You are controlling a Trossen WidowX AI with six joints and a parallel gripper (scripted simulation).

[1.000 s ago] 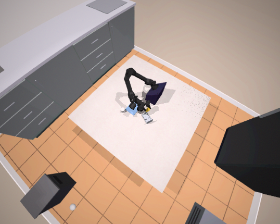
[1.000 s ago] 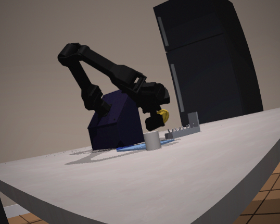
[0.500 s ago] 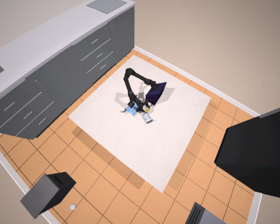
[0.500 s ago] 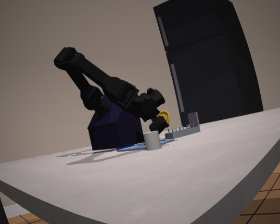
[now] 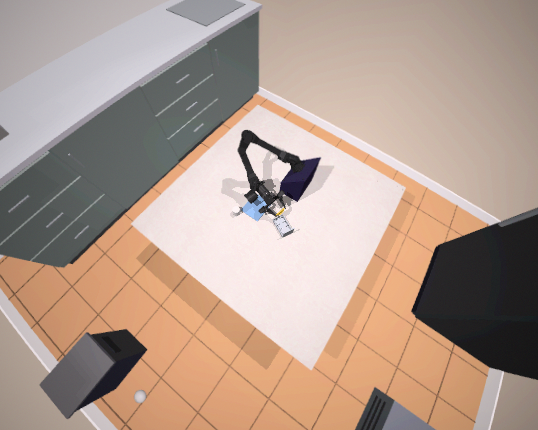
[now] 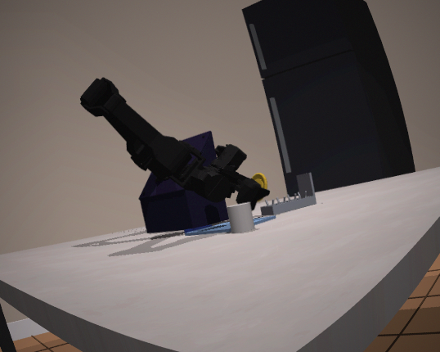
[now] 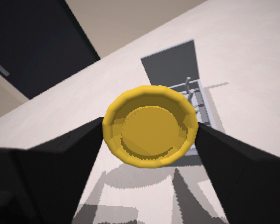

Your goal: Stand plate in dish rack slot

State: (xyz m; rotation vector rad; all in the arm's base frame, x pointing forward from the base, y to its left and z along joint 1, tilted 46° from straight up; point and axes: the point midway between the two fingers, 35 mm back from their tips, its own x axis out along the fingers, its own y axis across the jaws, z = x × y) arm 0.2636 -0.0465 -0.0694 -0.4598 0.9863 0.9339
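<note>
The grey dish rack is 4 cm ahead of my gripper tip, 4 cm to the left of it and 5 cm below it. From my gripper tip the other things lie so: yellow plate: 1 cm to the right; then blue spoon: 9 cm behind, 16 cm to the right, 7 cm below; then pale cup: 12 cm ahead, 24 cm to the right, 4 cm below.
</note>
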